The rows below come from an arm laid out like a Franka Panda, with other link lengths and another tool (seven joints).
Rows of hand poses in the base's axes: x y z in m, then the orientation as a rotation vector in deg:
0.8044 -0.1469 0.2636 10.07 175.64 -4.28
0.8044 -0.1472 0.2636 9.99 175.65 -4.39
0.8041 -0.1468 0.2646 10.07 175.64 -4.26
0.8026 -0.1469 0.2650 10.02 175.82 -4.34
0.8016 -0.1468 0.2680 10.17 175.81 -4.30
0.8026 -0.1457 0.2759 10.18 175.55 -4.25
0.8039 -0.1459 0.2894 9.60 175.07 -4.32
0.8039 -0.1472 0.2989 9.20 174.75 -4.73
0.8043 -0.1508 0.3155 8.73 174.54 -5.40
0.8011 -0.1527 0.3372 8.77 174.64 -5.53
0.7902 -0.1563 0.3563 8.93 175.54 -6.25
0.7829 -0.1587 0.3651 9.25 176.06 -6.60
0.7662 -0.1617 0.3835 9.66 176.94 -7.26
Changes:
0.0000 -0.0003 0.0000 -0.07 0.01 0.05
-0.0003 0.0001 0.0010 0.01 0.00 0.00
-0.0018 0.0000 0.0014 -0.03 0.18 0.03
-0.0028 0.0001 0.0044 0.00 0.17 -0.06
-0.0018 0.0012 0.0123 0.02 -0.09 -0.07
-0.0005 0.0010 0.0258 -0.08 -0.58 0.30
-0.0005 -0.0003 0.0353 -0.38 -0.89 0.55
-0.0001 -0.0039 0.0519 -0.84 -1.07 0.84
-0.0033 -0.0058 0.0736 -0.92 -0.96 0.81
-0.0142 -0.0094 0.0927 -1.31 -0.01 0.69
-0.0215 -0.0118 0.1015 -1.49 0.54 0.48
-0.0382 -0.0148 0.1199 -1.83 1.48 0.21

